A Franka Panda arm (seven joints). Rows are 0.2 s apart.
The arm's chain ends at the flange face. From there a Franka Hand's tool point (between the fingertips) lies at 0.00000 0.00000 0.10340 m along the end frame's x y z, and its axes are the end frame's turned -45 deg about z.
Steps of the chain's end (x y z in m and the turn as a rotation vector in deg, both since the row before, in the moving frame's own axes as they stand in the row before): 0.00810 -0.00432 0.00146 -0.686 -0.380 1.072; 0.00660 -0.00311 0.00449 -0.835 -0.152 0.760; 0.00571 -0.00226 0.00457 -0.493 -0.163 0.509
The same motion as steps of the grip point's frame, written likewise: 0.00742 0.00305 0.00145 -0.216 -0.754 1.072; 0.00560 0.00333 0.00448 -0.483 -0.698 0.760; 0.00480 0.00286 0.00457 -0.233 -0.464 0.509
